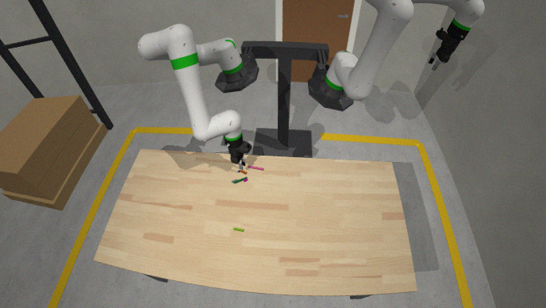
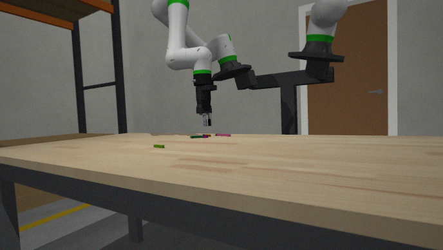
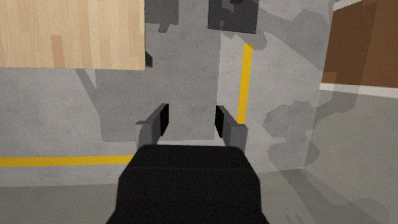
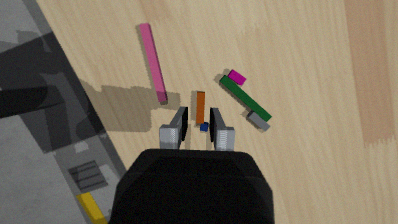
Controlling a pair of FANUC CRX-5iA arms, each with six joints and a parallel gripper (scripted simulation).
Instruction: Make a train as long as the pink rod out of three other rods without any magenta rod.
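Observation:
My right hand is 7 cm above the orange rod. From my right hand the other things lie so: green rod (6 cm ahead, 7 cm below); magenta rod (5 cm ahead, 3 cm to the left, 7 cm below); blue rod (3 cm to the right, 7 cm below).

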